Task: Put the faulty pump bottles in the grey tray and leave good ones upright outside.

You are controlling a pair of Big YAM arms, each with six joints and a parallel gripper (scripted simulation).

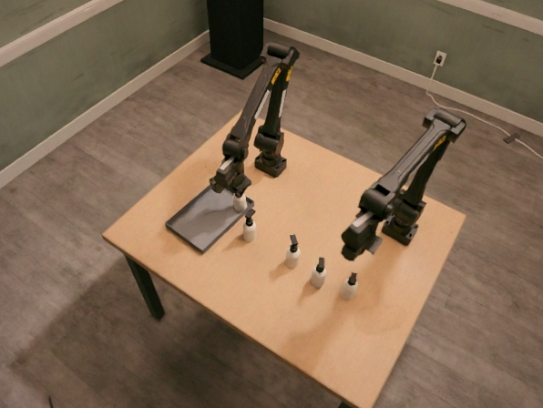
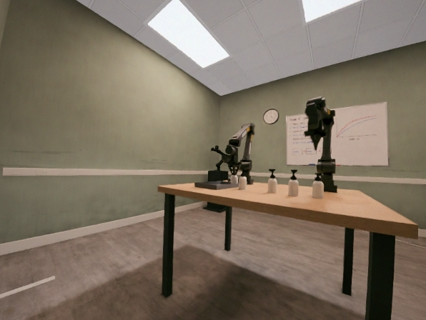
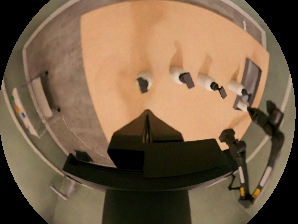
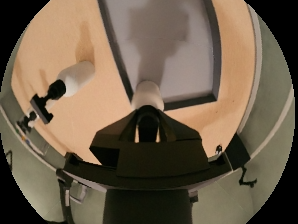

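The grey tray lies 100 mm ahead of my right hand, 70 mm to the right of it and 90 mm below it. From my right hand the other things lie so: small dark object: 390 mm behind, 270 mm to the right, 80 mm below.
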